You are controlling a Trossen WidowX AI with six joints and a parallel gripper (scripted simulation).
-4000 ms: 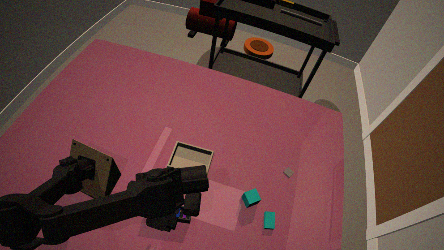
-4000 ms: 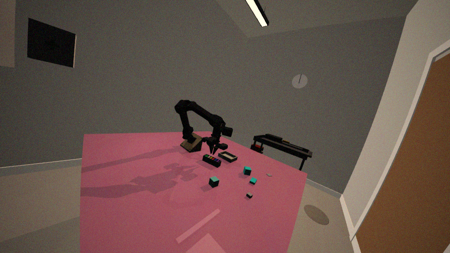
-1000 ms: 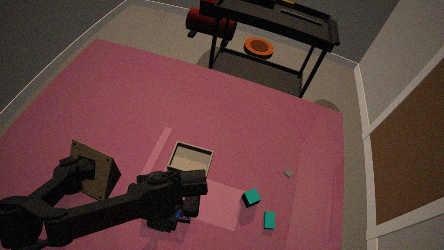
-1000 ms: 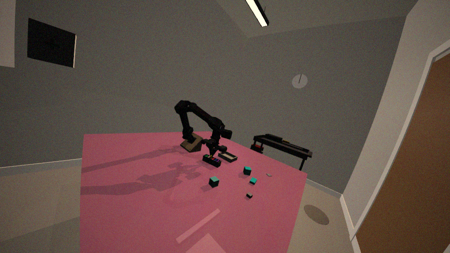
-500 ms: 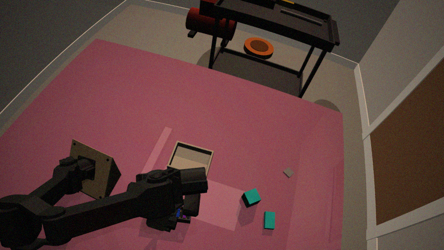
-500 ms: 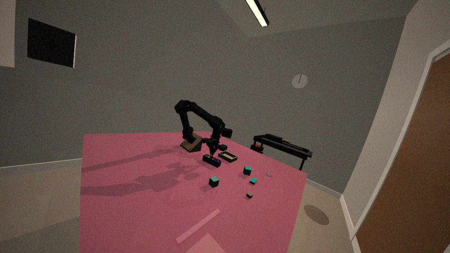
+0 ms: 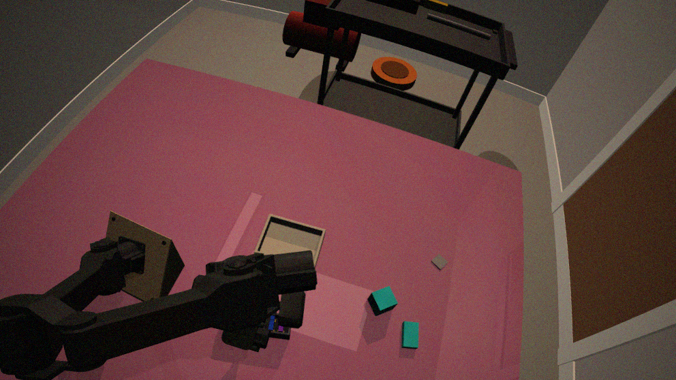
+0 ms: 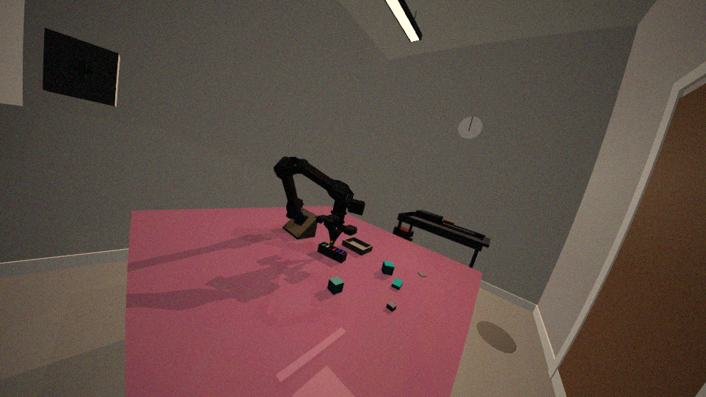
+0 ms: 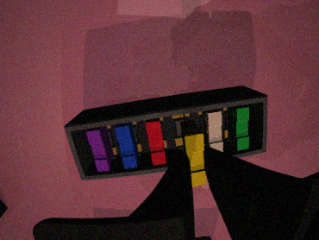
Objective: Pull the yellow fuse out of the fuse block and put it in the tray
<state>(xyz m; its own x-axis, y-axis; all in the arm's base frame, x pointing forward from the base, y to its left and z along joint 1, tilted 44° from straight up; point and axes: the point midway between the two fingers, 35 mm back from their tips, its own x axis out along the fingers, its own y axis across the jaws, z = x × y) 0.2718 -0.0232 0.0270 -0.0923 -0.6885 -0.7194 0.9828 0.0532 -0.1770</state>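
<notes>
Right now the beige tray is 190 mm to the left of my gripper tip, 60 mm below it and 20 mm ahead of it. From my gripper tip the other things lie so: teal cube (180 mm ahead, 160 mm to the right, 50 mm below); then grey tile (360 mm ahead, 250 mm to the left, 60 mm below); then yellow fuse (10 mm below).
</notes>
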